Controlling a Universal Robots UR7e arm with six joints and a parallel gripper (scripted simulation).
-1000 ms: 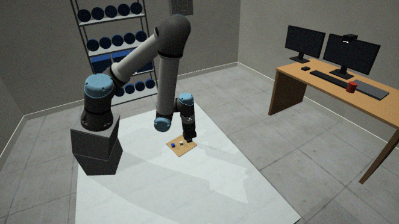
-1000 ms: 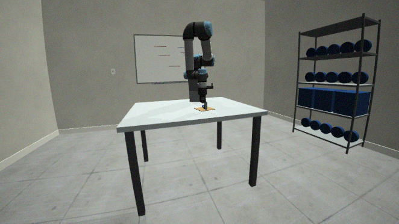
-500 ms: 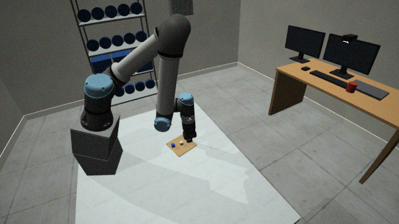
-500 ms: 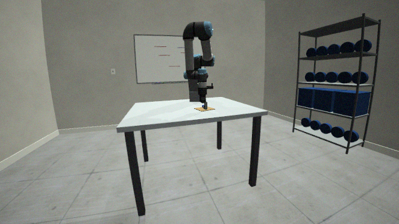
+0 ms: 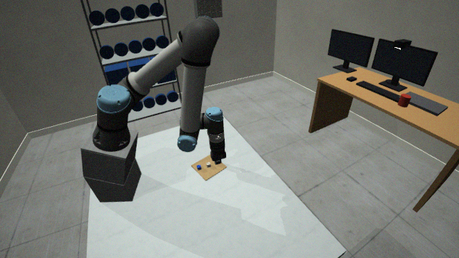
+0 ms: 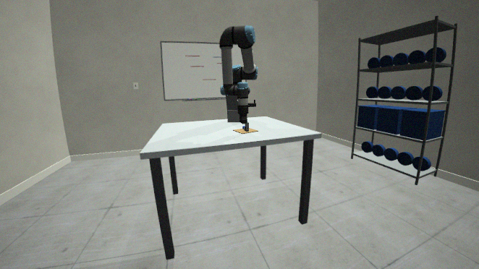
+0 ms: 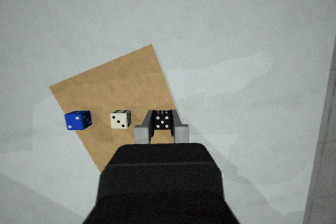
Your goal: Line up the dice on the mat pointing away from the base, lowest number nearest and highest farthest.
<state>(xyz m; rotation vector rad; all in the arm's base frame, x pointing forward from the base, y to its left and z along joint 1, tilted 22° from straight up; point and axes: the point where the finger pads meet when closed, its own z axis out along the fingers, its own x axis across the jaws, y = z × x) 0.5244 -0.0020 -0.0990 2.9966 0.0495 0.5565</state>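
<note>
Right now my hand is 10 mm above the black die. Round my hand: tan mat 50 mm behind, 30 mm below; blue die 100 mm behind, 10 mm below; white die 50 mm behind, 10 mm below.
</note>
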